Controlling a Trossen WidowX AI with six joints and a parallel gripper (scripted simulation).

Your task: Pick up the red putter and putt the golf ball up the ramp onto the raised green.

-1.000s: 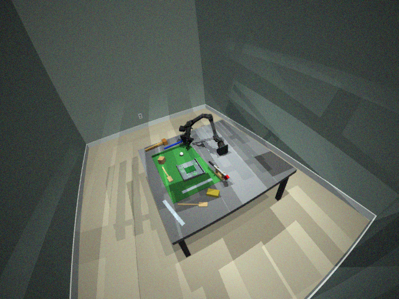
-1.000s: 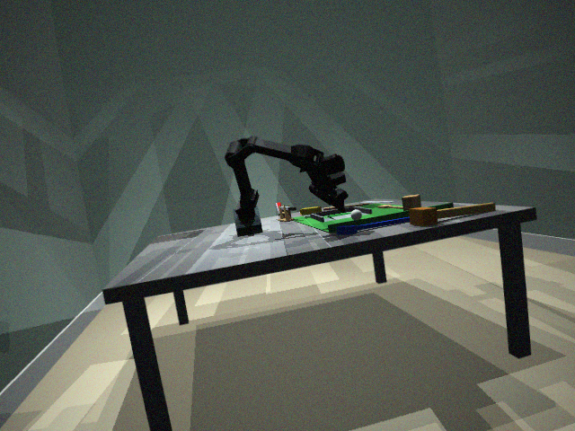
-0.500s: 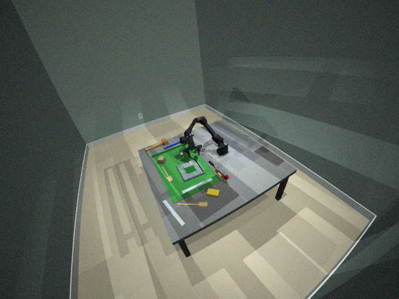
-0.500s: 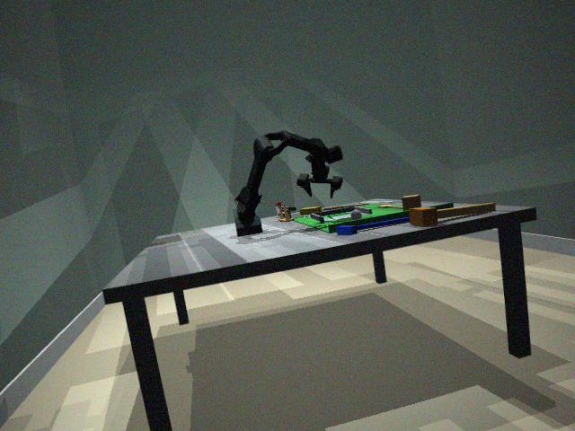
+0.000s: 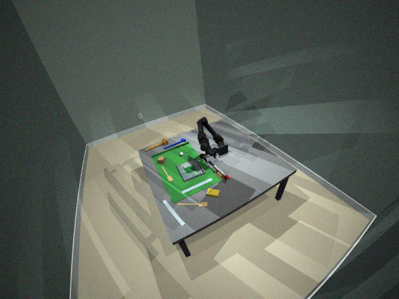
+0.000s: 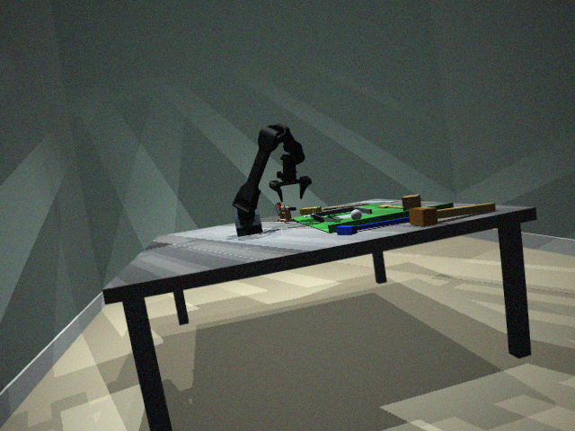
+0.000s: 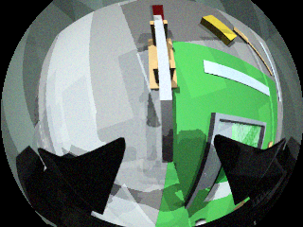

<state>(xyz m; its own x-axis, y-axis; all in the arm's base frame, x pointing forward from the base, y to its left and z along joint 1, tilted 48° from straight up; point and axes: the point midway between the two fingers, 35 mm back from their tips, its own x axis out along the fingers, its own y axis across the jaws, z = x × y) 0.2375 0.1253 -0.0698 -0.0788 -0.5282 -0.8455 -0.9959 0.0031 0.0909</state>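
The red putter lies 120 mm to the left of my gripper tip, 40 mm below it and 20 mm behind it. From my gripper tip the other things lie so: yellow block 280 mm to the left, 160 mm ahead, 90 mm below; then green mat 250 mm ahead, 180 mm to the right, 100 mm below; then wooden rack 130 mm to the left, 70 mm below, 10 mm behind.
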